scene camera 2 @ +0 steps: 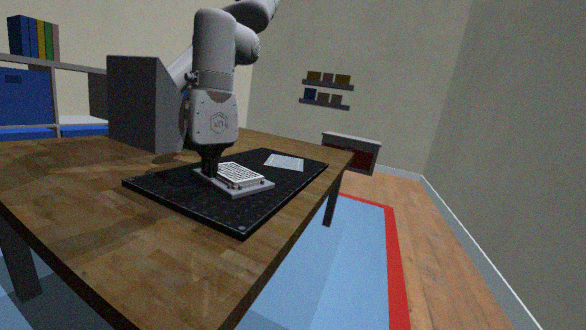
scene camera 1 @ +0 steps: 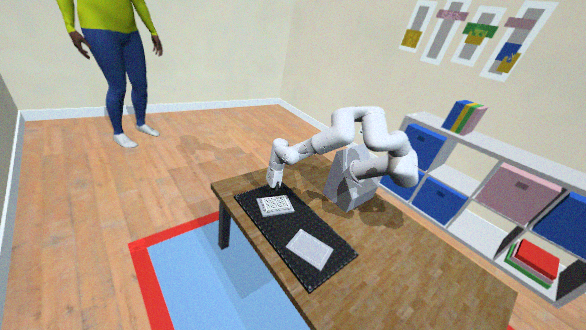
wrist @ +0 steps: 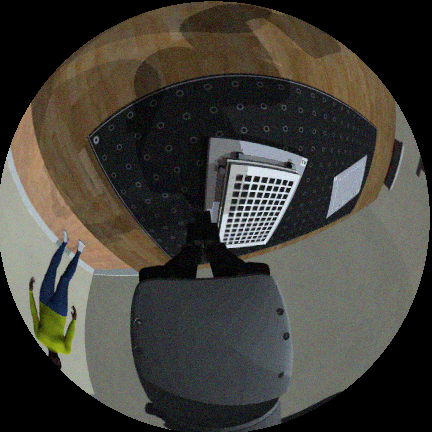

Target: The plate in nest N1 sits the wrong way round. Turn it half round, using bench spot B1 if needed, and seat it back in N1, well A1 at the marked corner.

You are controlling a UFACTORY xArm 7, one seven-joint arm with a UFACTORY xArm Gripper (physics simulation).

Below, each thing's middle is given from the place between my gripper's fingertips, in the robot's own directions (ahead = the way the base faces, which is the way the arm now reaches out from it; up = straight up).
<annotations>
The white plate [scene camera 2: 229,172] is 6 cm to the left of my hand, 1 cm below it and 1 cm ahead of it. Round my hand: bench spot B1 [scene camera 1: 305,245] (34 cm to the left, 2 cm below); then grey nest N1 [scene camera 2: 233,194] (6 cm to the left, 2 cm below, 1 cm ahead).
</annotations>
